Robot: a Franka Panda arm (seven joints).
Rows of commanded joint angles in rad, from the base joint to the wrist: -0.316 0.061 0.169 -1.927 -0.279 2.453 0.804; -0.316 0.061 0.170 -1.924 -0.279 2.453 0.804; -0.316 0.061 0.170 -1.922 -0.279 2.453 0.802; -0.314 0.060 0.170 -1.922 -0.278 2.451 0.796; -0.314 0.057 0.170 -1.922 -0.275 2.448 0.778; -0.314 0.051 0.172 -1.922 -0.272 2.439 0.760; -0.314 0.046 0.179 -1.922 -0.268 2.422 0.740; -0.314 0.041 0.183 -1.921 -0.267 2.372 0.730; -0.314 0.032 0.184 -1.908 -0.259 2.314 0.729; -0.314 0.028 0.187 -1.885 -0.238 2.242 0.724; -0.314 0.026 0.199 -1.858 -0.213 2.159 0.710; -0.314 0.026 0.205 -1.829 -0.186 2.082 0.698; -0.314 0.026 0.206 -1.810 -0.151 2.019 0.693; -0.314 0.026 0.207 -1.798 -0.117 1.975 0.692; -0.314 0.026 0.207 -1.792 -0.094 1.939 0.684; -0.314 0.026 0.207 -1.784 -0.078 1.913 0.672; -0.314 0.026 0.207 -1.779 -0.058 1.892 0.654; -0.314 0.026 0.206 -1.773 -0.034 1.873 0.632
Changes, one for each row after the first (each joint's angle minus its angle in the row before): 0.000 0.000 0.001 0.003 0.000 0.000 0.000; 0.000 0.000 0.000 0.002 0.000 0.000 -0.002; 0.002 -0.001 0.000 0.000 0.001 -0.002 -0.006; 0.000 -0.003 0.000 0.000 0.003 -0.003 -0.018; 0.000 -0.006 0.002 0.000 0.003 -0.009 -0.018; 0.000 -0.005 0.007 0.000 0.004 -0.017 -0.020; 0.000 -0.005 0.004 0.001 0.001 -0.050 -0.010; 0.000 -0.009 0.001 0.013 0.008 -0.058 -0.001; 0.000 -0.004 0.003 0.023 0.021 -0.072 -0.005; 0.000 -0.002 0.012 0.027 0.025 -0.083 -0.014; 0.000 0.000 0.006 0.029 0.027 -0.077 -0.012; 0.000 0.000 0.001 0.019 0.035 -0.063 -0.005; 0.000 0.000 0.001 0.012 0.034 -0.044 -0.001; 0.000 0.000 0.000 0.006 0.023 -0.036 -0.008; 0.000 0.000 0.000 0.008 0.016 -0.026 -0.012; 0.000 0.000 0.000 0.005 0.020 -0.021 -0.018; 0.000 0.000 -0.001 0.006 0.024 -0.019 -0.022
